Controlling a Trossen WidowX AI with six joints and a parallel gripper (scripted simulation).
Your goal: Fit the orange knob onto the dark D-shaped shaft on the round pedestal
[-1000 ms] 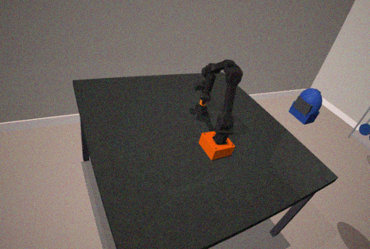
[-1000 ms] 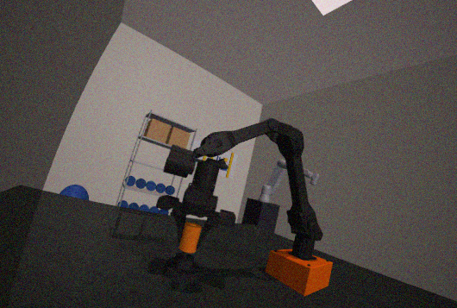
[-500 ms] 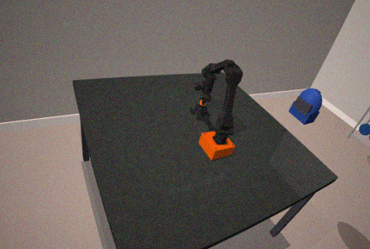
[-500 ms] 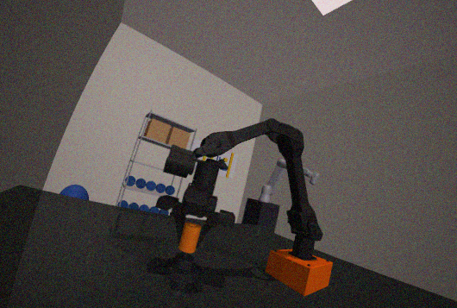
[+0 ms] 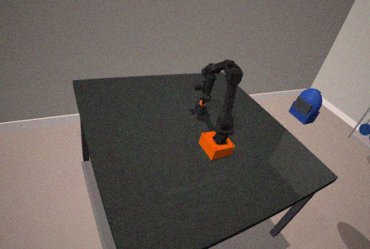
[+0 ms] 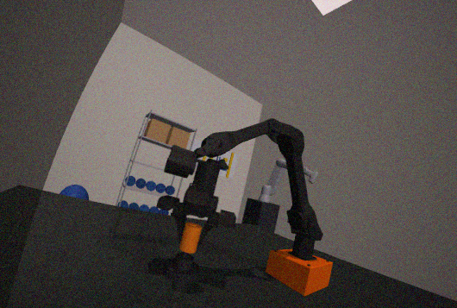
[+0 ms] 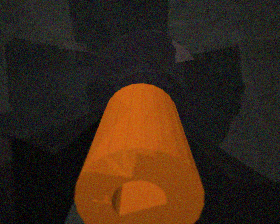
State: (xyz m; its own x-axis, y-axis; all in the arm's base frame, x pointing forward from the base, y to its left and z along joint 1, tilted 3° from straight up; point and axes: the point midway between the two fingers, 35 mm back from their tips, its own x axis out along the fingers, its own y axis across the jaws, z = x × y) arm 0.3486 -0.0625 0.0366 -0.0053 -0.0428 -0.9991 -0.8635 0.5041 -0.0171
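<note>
Right now my gripper tip is 20 mm below the orange knob. Also, from my gripper tip: round pedestal (40 mm below).
</note>
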